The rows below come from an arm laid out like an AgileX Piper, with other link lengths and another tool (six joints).
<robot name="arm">
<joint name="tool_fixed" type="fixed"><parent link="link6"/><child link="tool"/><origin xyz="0.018 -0.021 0.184" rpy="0 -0.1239 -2.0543"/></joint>
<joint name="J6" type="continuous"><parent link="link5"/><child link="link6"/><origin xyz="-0.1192 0 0" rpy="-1.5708 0 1.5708"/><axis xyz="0 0 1"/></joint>
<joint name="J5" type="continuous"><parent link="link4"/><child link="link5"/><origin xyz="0 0 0" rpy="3.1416 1.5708 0"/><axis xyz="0 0 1"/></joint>
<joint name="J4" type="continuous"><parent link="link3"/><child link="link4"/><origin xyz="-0.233 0.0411 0" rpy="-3.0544 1.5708 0"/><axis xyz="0 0 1"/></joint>
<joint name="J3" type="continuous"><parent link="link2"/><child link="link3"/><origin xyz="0.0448 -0.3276 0" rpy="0 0 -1.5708"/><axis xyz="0 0 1"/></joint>
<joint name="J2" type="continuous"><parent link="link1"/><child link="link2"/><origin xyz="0 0 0" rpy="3.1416 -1.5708 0"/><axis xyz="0 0 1"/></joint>
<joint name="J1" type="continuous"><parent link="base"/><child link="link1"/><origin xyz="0 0 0.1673" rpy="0 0 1.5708"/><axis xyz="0 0 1"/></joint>
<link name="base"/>
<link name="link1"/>
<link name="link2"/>
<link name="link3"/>
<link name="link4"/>
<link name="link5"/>
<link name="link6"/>
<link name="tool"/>
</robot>
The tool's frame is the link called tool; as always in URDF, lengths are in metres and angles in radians. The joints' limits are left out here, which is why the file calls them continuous.
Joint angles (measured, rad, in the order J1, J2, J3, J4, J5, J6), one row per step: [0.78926, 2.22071, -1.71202, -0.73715, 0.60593, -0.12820]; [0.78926, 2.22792, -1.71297, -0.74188, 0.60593, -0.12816]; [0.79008, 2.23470, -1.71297, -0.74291, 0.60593, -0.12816]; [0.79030, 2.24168, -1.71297, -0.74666, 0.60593, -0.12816]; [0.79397, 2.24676, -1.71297, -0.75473, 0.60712, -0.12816]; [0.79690, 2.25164, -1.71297, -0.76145, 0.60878, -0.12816]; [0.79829, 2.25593, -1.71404, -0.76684, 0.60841, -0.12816]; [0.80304, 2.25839, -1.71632, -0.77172, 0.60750, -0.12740]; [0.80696, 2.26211, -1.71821, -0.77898, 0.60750, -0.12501]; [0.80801, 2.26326, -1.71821, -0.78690, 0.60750, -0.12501]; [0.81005, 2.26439, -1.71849, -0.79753, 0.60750, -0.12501]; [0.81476, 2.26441, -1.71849, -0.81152, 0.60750, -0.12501]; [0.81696, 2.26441, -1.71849, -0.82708, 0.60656, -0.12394]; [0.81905, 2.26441, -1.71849, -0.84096, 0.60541, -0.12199]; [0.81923, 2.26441, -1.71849, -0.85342, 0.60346, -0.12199]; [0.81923, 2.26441, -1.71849, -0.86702, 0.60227, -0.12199]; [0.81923, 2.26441, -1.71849, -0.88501, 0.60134, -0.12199]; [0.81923, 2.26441, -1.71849, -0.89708, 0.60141, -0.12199]
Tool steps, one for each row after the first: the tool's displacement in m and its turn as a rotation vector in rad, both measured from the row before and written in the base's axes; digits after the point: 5 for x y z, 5 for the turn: [0.00041, -0.00049, -0.00382, -0.00745, 0.00136, 0.00192]; [-0.00056, -0.00002, -0.00424, -0.00547, 0.00411, 0.00125]; [-0.00003, -0.00054, -0.00414, -0.00735, 0.00250, 0.00181]; [-0.00078, 0.00071, -0.00268, -0.00960, -0.00126, 0.00640]; [-0.00066, 0.00029, -0.00270, -0.00893, -0.00042, 0.00482]; [0.00010, 0.00044, -0.00181, -0.00542, -0.00133, 0.00398]; [-0.00087, 0.00276, -0.00015, -0.00201, -0.00318, 0.00691]; [-0.00043, 0.00179, -0.00096, -0.00422, -0.00313, 0.00538]; [0.00049, -0.00001, -0.00004, -0.00574, -0.00434, 0.00455]; [0.00050, 0.00042, 0.00032, -0.00719, -0.00631, 0.00674]; [-0.00014, 0.00163, 0.00124, -0.00864, -0.00909, 0.01090]; [0.00107, 0.00058, 0.00151, -0.00815, -0.01025, 0.00894]; [0.00090, 0.00072, 0.00141, -0.00633, -0.00909, 0.00762]; [0.00146, 0.00004, 0.00133, -0.00624, -0.00857, 0.00701]; [0.00165, -0.00031, 0.00139, -0.00749, -0.00915, 0.00683]; [0.00216, -0.00057, 0.00181, -0.01036, -0.01196, 0.00861]; [0.00144, -0.00057, 0.00118, -0.00744, -0.00789, 0.00530]
